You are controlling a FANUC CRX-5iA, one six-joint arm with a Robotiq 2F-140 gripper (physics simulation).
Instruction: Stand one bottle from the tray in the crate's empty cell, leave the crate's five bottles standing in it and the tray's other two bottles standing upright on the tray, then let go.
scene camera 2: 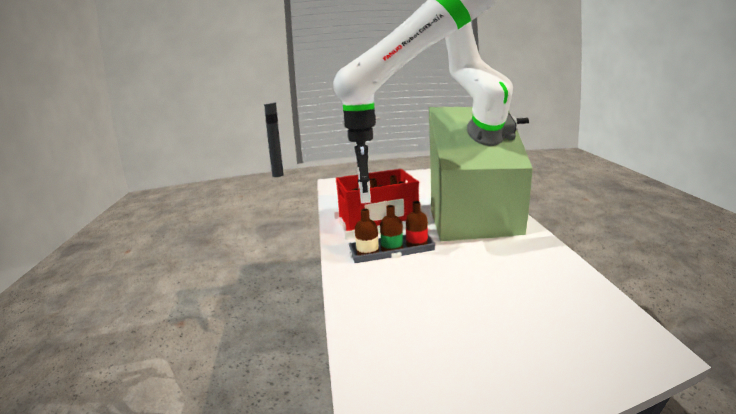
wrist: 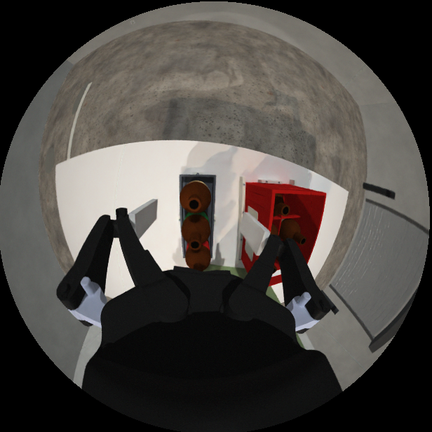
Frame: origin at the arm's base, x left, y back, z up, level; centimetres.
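Where they show: gripper, fingertip midpoint: point(scene camera 2: 364, 194); arm's base, origin of the base link: point(scene camera 2: 486, 131).
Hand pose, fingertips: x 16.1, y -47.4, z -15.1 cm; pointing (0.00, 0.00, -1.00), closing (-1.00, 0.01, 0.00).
Each offset is from my fingertips to the top centre of the thing. "*": to the spot under its first point. Level surfaces: height alone.
Three brown bottles stand upright on the dark tray @[* dx +5.6, dy +1.6, dz -18.8 cm] point(scene camera 2: 374, 255) point(wrist: 213, 182): a cream-labelled bottle @[dx +1.1, dy -0.3, dz -4.6 cm] point(scene camera 2: 366, 234) point(wrist: 194, 195) at one end, a green-labelled bottle @[dx +0.0, dy +8.0, dz -4.6 cm] point(scene camera 2: 391, 230) point(wrist: 195, 229) in the middle and a red-labelled bottle @[dx -1.5, dy +16.8, dz -4.6 cm] point(scene camera 2: 416, 226) point(wrist: 198, 257) at the other end. The red crate @[dx -24.3, dy +6.0, dz -3.1 cm] point(scene camera 2: 351, 203) point(wrist: 257, 200) stands beside the tray. Bottles show inside it in the wrist view, partly hidden by a finger; I cannot count them. My gripper point(scene camera 2: 364, 194) point(wrist: 199, 214) is open and empty, above the bottle necks, with the tray between its spread fingers in the wrist view.
The crate and tray stand on the white table @[dz -20.6 cm] point(scene camera 2: 437, 319) point(wrist: 165, 165), close to its left edge in the scene view. The green pedestal point(scene camera 2: 483, 200) carries the arm and stands to the right of crate and tray. A dark post point(scene camera 2: 274, 144) shows farther left.
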